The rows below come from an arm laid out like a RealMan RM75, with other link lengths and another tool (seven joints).
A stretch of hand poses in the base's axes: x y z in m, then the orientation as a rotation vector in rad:
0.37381, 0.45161, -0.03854, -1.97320, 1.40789, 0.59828
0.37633, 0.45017, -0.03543, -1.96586, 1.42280, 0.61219
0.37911, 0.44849, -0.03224, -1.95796, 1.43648, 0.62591
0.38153, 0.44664, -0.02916, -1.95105, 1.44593, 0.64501
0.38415, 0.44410, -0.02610, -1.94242, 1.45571, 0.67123
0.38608, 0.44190, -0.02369, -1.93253, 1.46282, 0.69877
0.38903, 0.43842, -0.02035, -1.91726, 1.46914, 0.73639
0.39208, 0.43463, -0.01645, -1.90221, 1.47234, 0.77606
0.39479, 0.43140, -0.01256, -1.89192, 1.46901, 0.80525
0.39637, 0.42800, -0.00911, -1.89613, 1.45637, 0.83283
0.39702, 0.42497, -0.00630, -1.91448, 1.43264, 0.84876
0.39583, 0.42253, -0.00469, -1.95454, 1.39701, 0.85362
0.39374, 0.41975, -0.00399, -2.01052, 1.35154, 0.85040
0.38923, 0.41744, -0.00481, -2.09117, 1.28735, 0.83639
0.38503, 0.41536, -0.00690, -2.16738, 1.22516, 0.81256
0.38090, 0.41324, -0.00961, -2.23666, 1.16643, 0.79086
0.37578, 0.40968, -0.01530, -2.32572, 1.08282, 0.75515
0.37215, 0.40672, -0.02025, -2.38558, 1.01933, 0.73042
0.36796, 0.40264, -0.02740, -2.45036, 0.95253, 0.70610
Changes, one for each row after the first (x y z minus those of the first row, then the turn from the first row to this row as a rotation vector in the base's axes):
0.00252, -0.00144, 0.00311, 0.00122, 0.01534, -0.00702
0.00530, -0.00312, 0.00630, 0.00331, 0.02992, -0.01377
0.00772, -0.00497, 0.00938, 0.00813, 0.04628, -0.01644
0.01034, -0.00751, 0.01244, 0.01559, 0.06741, -0.01811
0.01227, -0.00971, 0.01485, 0.02543, 0.08808, -0.01879
0.01522, -0.01319, 0.01819, 0.04153, 0.11466, -0.01902
0.01827, -0.01698, 0.02209, 0.05916, 0.14146, -0.01698
0.02098, -0.02021, 0.02598, 0.07434, 0.15878, -0.01237
0.02256, -0.02361, 0.02943, 0.08366, 0.17257, 0.00396
0.02321, -0.02664, 0.03224, 0.08628, 0.17496, 0.02959
0.02202, -0.02908, 0.03385, 0.07702, 0.16721, 0.06911
0.01993, -0.03186, 0.03455, 0.05889, 0.15223, 0.11930
0.01542, -0.03417, 0.03373, 0.02829, 0.12652, 0.18817
0.01122, -0.03625, 0.03164, -0.00417, 0.09627, 0.25094
0.00709, -0.03837, 0.02893, -0.03461, 0.06964, 0.30906
0.00197, -0.04193, 0.02324, -0.07475, 0.02941, 0.38579
-0.00166, -0.04489, 0.01829, -0.10094, 0.00079, 0.44100
-0.00585, -0.04897, 0.01114, -0.13153, -0.02593, 0.50041

